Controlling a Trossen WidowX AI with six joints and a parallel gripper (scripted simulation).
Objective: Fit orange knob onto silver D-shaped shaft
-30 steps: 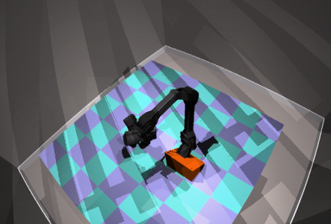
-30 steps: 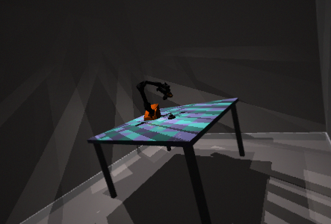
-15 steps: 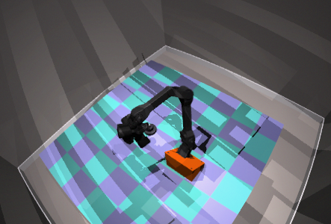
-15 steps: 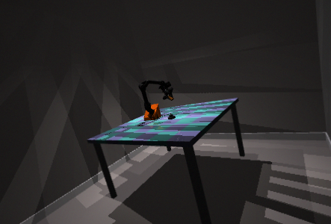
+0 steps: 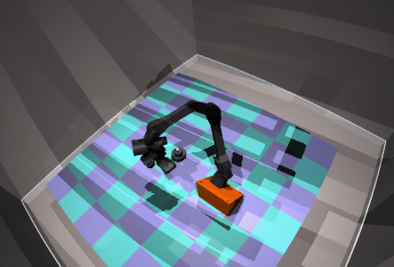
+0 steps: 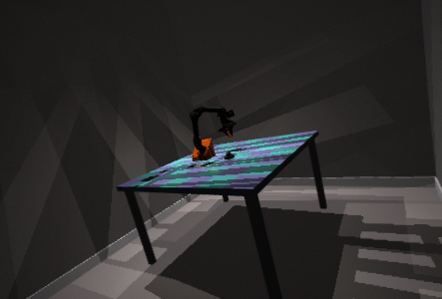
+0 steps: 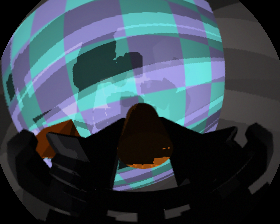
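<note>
Now: the dark round pedestal 150 mm to the right of my gripper tip, 130 mm below it and 60 mm ahead of it. From my gripper tip the other things lie so: orange knob 30 mm above, 10 mm behind.
</note>
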